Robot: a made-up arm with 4 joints.
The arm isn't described. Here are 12 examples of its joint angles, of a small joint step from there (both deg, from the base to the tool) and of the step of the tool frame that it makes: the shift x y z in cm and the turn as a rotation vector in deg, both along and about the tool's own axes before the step.
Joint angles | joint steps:
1: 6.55 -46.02 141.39 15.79 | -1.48 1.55 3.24 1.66
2: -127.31 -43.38 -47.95 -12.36 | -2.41 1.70 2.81 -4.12
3: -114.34 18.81 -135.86 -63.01 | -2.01 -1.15 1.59 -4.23
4: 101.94 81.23 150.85 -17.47 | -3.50 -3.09 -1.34 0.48
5: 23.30 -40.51 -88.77 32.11 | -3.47 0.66 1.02 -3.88
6: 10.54 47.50 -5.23 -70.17 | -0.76 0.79 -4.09 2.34
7: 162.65 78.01 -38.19 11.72 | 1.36 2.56 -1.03 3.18
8: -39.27 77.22 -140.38 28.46 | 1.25 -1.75 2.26 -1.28
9: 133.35 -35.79 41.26 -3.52 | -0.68 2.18 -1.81 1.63
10: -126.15 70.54 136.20 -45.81 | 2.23 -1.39 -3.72 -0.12
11: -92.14 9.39 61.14 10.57 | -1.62 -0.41 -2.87 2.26
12: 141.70 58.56 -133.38 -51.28 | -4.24 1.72 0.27 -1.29
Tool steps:
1: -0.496 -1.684 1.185 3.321 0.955 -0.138
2: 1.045 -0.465 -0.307 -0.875 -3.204 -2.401
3: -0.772 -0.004 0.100 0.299 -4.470 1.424
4: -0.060 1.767 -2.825 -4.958 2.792 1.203
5: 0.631 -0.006 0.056 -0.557 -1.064 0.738
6: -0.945 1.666 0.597 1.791 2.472 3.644
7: 0.973 0.420 -0.507 -1.577 3.545 -2.690
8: -1.150 -1.012 0.562 2.309 -2.833 0.783
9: -1.231 0.848 0.176 -1.256 -0.326 1.188
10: -1.230 1.655 0.345 -0.605 -1.476 4.009
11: -0.635 2.234 -1.120 -3.574 2.752 2.789
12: -0.542 0.293 -1.835 -3.502 0.429 1.836
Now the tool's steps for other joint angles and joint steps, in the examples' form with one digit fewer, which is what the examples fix.
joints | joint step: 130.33 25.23 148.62 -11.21 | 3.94 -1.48 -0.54 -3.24
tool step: 0.03 -0.51 0.72 -0.30 -6.05 -1.97
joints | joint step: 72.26 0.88 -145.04 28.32 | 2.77 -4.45 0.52 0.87
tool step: -2.12 -0.11 0.16 0.81 -4.19 -0.29
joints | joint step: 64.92 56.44 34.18 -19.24 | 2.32 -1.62 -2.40 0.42
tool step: 0.40 0.60 -1.34 -2.28 2.55 0.55
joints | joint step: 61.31 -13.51 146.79 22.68 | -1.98 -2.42 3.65 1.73
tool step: -0.32 0.05 -0.19 -0.03 0.41 -1.56
